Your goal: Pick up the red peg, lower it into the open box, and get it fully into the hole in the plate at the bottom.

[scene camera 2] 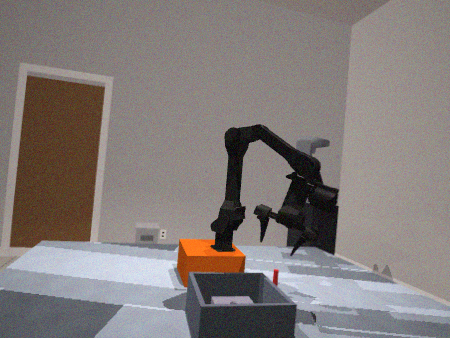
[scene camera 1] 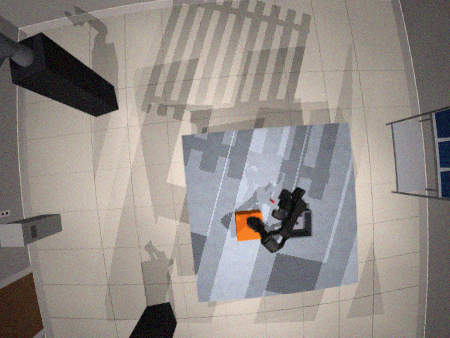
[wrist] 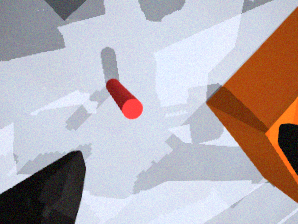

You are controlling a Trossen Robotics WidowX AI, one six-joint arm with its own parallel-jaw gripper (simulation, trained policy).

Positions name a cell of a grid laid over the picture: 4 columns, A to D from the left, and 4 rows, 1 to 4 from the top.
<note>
In view: the gripper (scene camera 2: C3) and a red peg (wrist: B2).
The gripper is seen too in the wrist view (wrist: C3).
</note>
